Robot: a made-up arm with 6 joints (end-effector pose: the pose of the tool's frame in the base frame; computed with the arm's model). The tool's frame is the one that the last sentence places.
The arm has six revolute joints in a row. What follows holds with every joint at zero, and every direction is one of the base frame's. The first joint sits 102.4 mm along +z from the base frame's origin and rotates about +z. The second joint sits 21.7 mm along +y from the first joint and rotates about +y. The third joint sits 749 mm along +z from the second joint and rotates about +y. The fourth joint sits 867.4 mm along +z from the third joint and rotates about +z. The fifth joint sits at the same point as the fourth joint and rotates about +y. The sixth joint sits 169.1 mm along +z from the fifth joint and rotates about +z. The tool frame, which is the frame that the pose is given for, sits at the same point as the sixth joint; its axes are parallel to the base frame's.
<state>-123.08 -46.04 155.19 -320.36 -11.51 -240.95</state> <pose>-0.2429 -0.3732 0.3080 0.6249 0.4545 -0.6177 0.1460</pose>
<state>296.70 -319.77 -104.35 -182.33 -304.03 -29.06</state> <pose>-0.1745 0.4080 0.9682 0.3742 -0.8283 0.2536 0.3310</pose>
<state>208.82 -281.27 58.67 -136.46 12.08 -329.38</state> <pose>-1.2739 -0.6978 -0.4941 0.3220 -0.3707 -0.8192 0.2962</pose>
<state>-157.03 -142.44 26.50 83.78 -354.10 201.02</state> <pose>1.2938 0.5060 -0.9427 0.2742 0.5731 0.6198 0.4607</pose>
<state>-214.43 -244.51 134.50 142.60 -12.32 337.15</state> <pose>0.2509 -0.1717 -0.5463 0.4730 -0.2075 0.7379 -0.4345</pose>
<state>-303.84 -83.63 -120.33 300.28 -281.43 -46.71</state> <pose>-0.1525 -0.4455 -0.6717 0.3645 0.7968 -0.2368 0.4198</pose>
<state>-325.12 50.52 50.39 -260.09 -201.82 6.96</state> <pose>1.0004 0.7993 0.4548 0.6225 0.4757 -0.3930 -0.4813</pose>
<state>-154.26 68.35 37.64 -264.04 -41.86 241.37</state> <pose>-1.5237 -0.6341 0.0938 0.2694 -0.7884 -0.1199 0.5400</pose>
